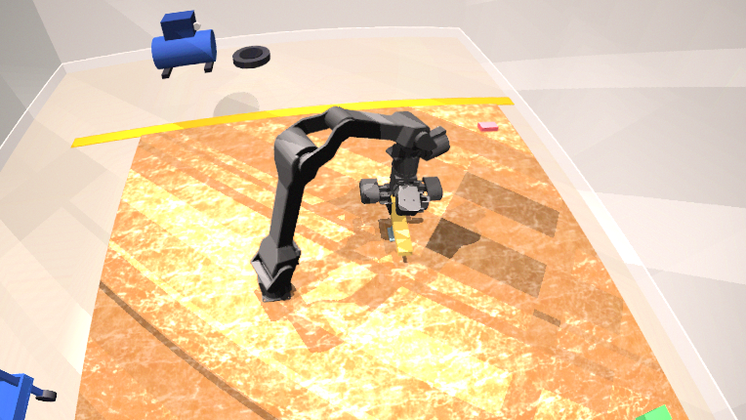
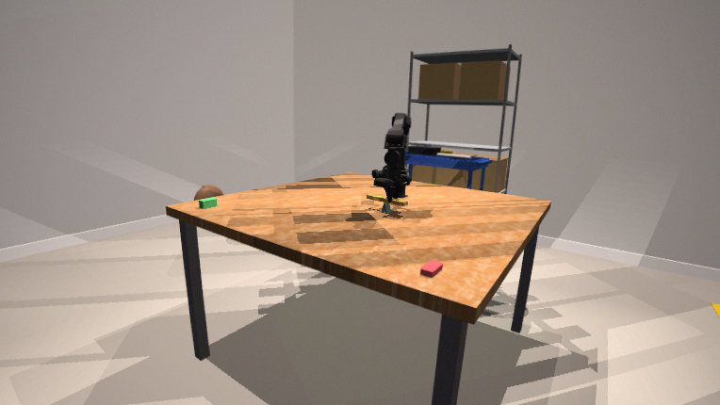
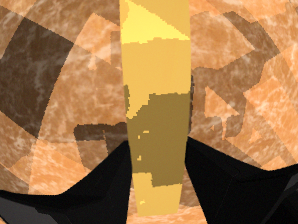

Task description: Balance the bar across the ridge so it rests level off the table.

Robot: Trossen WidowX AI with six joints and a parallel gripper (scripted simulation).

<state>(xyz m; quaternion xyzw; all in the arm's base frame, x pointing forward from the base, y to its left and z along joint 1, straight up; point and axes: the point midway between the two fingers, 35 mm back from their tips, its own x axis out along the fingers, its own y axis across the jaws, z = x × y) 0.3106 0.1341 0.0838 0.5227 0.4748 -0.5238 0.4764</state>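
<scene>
The bar is 3 cm to the right of my gripper tip. From my gripper tip the other things lie so: green block: 63 cm to the right, 43 cm ahead, 3 cm below; pink block: 43 cm ahead, 37 cm to the left, 4 cm below.
</scene>
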